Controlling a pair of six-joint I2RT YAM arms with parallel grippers.
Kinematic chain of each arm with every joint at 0, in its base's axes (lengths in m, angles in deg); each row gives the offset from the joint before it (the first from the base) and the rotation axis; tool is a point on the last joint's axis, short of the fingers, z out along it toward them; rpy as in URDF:
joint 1: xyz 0 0 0.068 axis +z
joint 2: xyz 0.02 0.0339 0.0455 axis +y
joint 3: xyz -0.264 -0.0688 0 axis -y
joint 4: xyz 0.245 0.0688 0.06 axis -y
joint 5: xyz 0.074 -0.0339 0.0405 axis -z
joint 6: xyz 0.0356 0 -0.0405 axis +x
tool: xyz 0 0 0 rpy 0 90 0
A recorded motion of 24 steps. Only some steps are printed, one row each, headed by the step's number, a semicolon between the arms.
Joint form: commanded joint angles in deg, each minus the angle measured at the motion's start. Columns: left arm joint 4, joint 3, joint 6, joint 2, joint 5, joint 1; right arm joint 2, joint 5, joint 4, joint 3, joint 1, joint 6.
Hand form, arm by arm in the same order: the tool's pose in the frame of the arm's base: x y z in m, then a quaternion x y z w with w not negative. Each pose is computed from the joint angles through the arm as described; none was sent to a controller.
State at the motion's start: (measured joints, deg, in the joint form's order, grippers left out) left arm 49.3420 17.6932 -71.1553 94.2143 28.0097 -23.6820; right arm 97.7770 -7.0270 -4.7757 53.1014 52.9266 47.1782
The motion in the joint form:
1: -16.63 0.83 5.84 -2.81 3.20 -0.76; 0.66 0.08 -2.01 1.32 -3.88 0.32
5: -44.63 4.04 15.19 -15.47 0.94 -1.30; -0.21 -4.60 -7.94 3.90 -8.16 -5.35
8: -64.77 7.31 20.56 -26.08 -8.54 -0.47; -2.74 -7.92 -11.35 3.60 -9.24 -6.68
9: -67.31 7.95 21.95 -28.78 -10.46 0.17; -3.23 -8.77 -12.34 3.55 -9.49 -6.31
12: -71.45 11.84 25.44 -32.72 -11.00 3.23; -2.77 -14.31 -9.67 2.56 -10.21 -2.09
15: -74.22 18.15 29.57 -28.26 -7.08 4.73; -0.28 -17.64 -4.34 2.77 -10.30 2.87
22: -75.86 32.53 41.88 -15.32 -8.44 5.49; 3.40 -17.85 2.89 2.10 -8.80 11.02
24: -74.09 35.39 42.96 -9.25 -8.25 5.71; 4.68 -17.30 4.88 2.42 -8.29 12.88
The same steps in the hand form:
1: 0.2070 -0.1143 0.0936 -0.19881 0.85809 -0.45918 0.11537; 0.2233 0.2639 0.1628 -0.03303 0.93997 0.28788 0.18026
5: 0.1890 -0.1071 0.1164 -0.16692 0.90461 -0.38301 0.08444; 0.2399 0.2480 0.1742 -0.05610 0.94309 0.28486 0.16213
8: 0.1755 -0.0917 0.1430 -0.17239 0.93406 -0.29145 0.11342; 0.2363 0.2384 0.1834 -0.06595 0.94273 0.29475 0.14152
9: 0.1741 -0.0874 0.1516 -0.16980 0.93509 -0.28070 0.13410; 0.2353 0.2361 0.1848 -0.06247 0.94354 0.29699 0.13279
12: 0.1810 -0.0786 0.1792 -0.16122 0.92799 -0.28439 0.17880; 0.2365 0.2360 0.1811 -0.03819 0.93505 0.33854 0.09801
15: 0.2002 -0.0822 0.1957 -0.13046 0.93031 -0.29870 0.16816; 0.2436 0.2444 0.1750 -0.01205 0.92286 0.37631 0.08104
22: 0.2569 -0.0970 0.2194 -0.04021 0.94085 -0.26710 0.20458; 0.2450 0.2585 0.1592 0.03477 0.91387 0.39949 0.06360
24: 0.2775 -0.1027 0.2083 -0.03501 0.94433 -0.26210 0.19577; 0.2465 0.2640 0.1556 0.04515 0.91118 0.40440 0.06456

